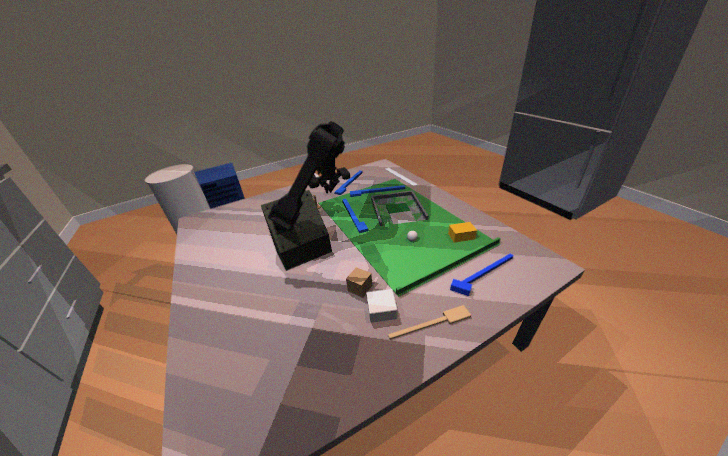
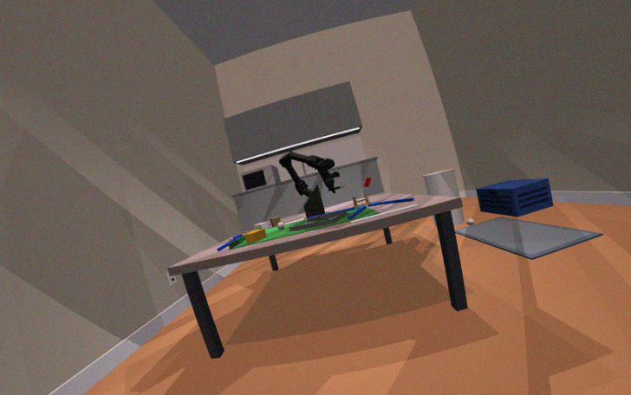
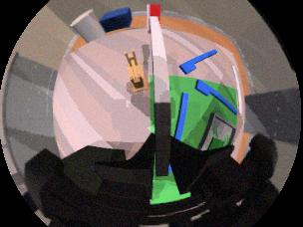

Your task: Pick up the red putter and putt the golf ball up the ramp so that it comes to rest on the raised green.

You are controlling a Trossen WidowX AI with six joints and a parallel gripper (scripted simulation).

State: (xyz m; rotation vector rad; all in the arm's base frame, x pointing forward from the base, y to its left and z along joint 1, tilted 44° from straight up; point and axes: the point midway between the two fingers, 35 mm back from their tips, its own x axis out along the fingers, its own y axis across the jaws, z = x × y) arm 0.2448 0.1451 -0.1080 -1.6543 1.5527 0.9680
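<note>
Right now the tan cube is 480 mm to the right of my gripper tip, 100 mm below it and 80 mm behind it. From my gripper tip the other things lie so: tan stand (160 mm to the left, 100 mm below, 60 mm behind); then green mat (240 mm ahead, 190 mm to the right, 130 mm below); then white golf ball (350 mm to the right, 220 mm ahead, 100 mm below).
</note>
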